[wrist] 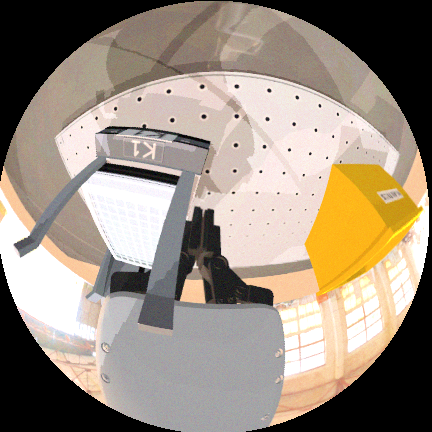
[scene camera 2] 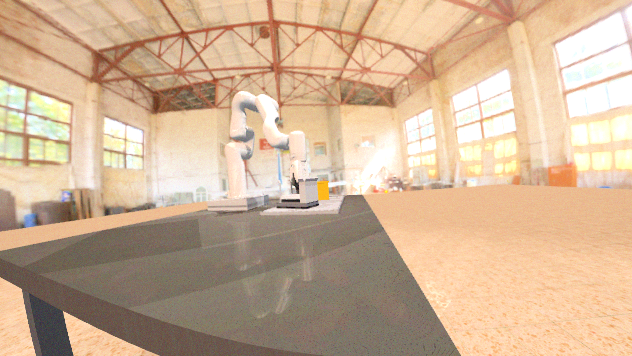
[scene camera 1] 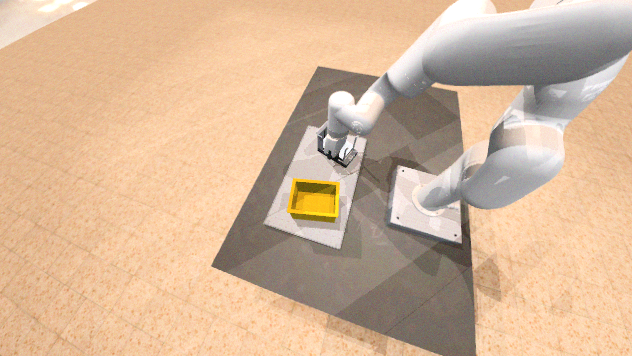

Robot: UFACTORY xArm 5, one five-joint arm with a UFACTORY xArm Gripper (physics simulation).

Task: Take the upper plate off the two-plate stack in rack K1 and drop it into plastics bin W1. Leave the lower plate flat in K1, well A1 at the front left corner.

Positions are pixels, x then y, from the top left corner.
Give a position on a white well plate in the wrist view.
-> At 129, 211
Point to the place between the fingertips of my gripper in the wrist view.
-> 200, 218
